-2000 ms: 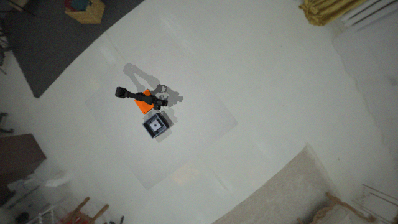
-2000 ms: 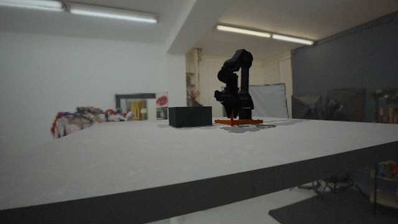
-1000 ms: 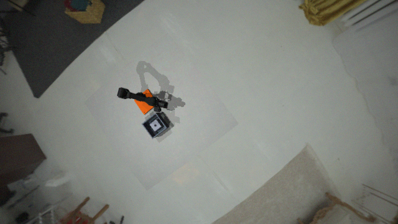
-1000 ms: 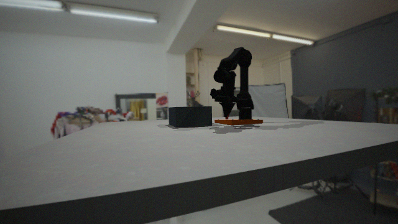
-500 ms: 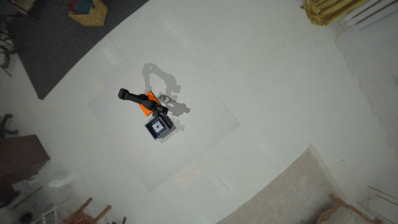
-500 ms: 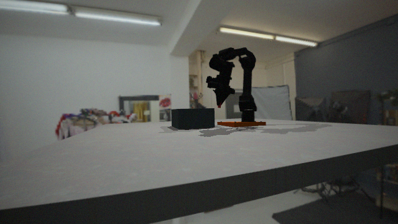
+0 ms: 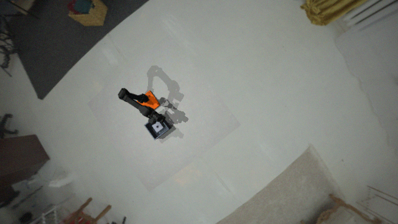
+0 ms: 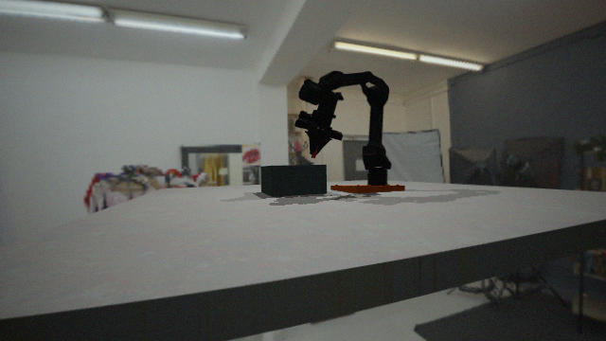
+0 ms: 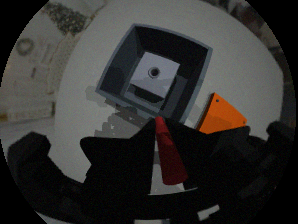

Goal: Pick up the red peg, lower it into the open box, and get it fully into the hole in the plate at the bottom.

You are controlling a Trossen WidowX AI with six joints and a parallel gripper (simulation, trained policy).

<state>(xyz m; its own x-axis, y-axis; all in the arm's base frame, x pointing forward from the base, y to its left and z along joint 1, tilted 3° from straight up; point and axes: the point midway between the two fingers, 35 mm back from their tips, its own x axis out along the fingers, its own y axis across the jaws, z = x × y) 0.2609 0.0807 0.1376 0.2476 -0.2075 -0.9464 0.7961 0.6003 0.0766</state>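
The plate is 60 mm ahead of my gripper tip, 70 mm to the right of it and 90 mm below it. Round my gripper tip: dark box (60 mm ahead, 70 mm to the right, 100 mm below); red peg (10 mm behind, 10 mm to the left, 30 mm above).
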